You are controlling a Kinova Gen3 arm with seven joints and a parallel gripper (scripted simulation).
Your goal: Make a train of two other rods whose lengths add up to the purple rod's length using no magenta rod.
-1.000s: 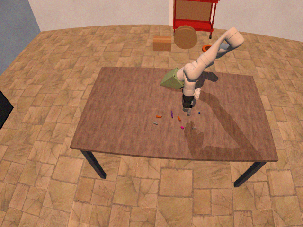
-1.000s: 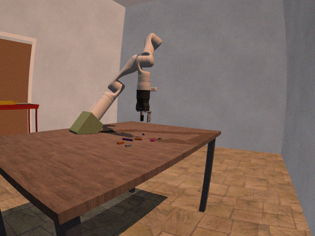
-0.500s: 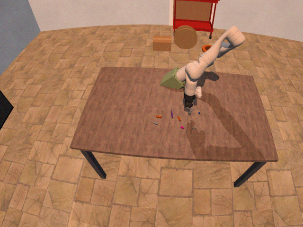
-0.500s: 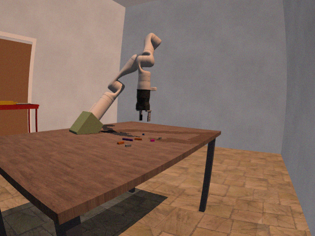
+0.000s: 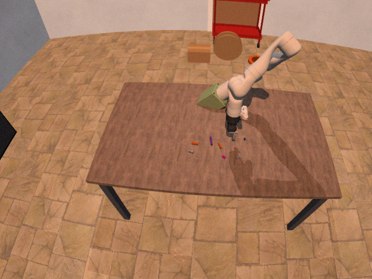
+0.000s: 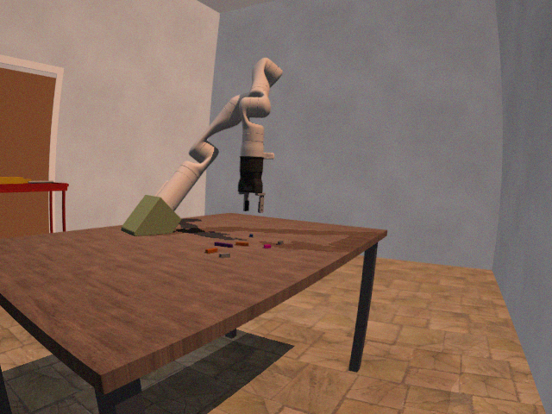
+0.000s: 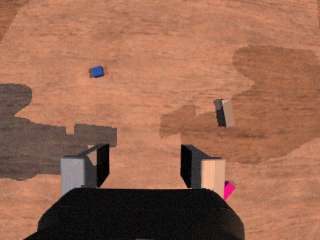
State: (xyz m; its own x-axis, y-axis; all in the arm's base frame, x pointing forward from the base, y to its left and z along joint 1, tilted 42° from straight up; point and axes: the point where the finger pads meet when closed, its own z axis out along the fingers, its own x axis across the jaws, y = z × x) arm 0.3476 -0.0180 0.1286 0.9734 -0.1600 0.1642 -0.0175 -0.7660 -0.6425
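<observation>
Now: the orange rod 23 cm to the right of my hand and 11 cm below it. From my hand the other things lie so: magenta rod: 9 cm ahead, 5 cm to the right, 11 cm below; purple rod: 3 cm behind, 13 cm to the right, 11 cm below; blue rod: 5 cm behind, 8 cm to the left, 11 cm below.
</observation>
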